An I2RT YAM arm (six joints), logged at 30 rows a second.
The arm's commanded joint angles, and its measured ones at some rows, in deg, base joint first. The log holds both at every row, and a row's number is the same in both.
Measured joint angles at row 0:
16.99, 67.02, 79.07, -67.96, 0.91, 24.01
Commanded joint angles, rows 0 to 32:
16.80, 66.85, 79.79, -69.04, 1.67, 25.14
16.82, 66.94, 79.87, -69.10, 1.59, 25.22
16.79, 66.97, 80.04, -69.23, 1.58, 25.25
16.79, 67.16, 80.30, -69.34, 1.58, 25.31
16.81, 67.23, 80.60, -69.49, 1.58, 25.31
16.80, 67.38, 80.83, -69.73, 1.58, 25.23
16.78, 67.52, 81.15, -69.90, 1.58, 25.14
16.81, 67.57, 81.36, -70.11, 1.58, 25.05
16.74, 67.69, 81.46, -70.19, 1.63, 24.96
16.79, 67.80, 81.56, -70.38, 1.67, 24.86
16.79, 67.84, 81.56, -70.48, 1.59, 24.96
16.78, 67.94, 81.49, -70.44, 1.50, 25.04
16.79, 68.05, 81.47, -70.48, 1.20, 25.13
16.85, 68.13, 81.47, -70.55, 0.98, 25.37
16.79, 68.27, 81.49, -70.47, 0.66, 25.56
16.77, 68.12, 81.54, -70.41, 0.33, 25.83
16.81, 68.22, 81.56, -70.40, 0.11, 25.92
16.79, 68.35, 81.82, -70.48, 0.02, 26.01
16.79, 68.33, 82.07, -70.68, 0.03, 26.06
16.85, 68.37, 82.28, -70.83, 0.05, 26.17
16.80, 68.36, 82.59, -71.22, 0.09, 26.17
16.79, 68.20, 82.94, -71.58, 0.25, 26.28
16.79, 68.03, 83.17, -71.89, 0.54, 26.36
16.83, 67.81, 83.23, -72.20, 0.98, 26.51
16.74, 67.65, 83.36, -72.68, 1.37, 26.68
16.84, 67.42, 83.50, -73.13, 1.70, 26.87
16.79, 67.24, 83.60, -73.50, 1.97, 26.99
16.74, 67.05, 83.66, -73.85, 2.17, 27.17
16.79, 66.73, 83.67, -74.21, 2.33, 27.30
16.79, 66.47, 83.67, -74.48, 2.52, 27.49
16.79, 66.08, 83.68, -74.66, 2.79, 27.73
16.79, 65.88, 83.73, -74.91, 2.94, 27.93
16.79, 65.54, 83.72, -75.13, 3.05, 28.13
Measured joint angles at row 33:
16.99, 67.37, 82.19, -72.88, 1.58, 26.61
